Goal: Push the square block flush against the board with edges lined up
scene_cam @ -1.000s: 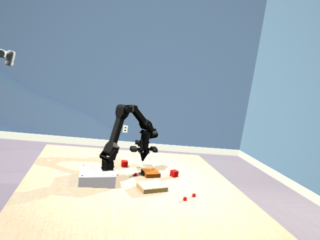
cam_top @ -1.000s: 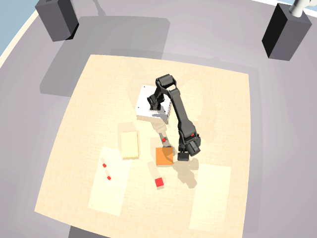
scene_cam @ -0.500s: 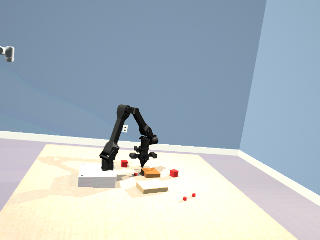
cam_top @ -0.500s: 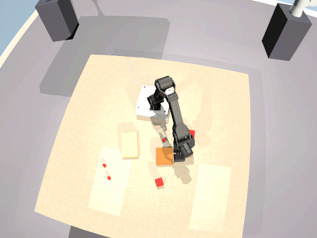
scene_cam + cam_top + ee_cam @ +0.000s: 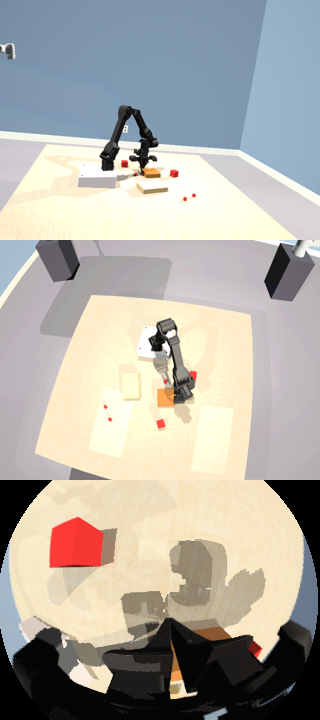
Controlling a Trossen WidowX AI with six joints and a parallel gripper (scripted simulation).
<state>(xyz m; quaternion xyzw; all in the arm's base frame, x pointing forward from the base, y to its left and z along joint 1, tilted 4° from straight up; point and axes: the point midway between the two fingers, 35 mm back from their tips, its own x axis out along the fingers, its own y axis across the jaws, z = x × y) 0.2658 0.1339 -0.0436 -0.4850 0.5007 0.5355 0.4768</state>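
Now: the square block 4 cm ahead of my gripper tip, 7 cm to the right of it and 1 cm above it. The rest, counted from my gripper tip: pale cream board: 3 cm behind, 28 cm to the right, 1 cm above.
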